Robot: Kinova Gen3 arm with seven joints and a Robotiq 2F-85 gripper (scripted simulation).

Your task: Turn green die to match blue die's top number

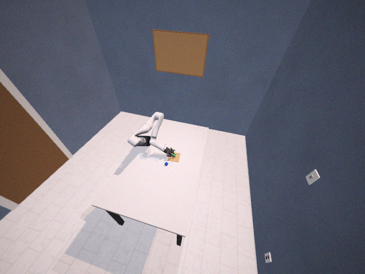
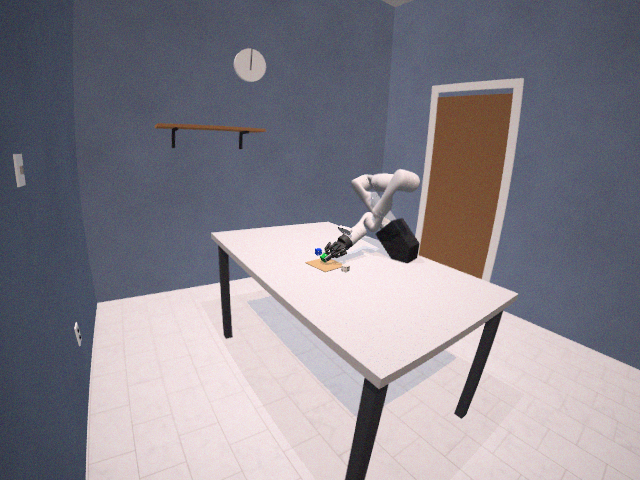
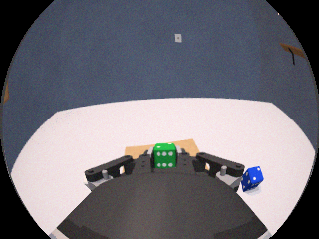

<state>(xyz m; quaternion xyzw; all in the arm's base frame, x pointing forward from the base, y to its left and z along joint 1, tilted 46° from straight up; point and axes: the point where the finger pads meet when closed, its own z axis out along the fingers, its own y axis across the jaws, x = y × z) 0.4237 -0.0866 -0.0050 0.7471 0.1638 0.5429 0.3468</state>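
The green die is 10 mm ahead of my hand. Round my hand: white die: 20 mm behind, 110 mm to the left, 20 mm below; blue die: 70 mm behind, 130 mm to the right, 20 mm below; tan mat: 40 mm below.
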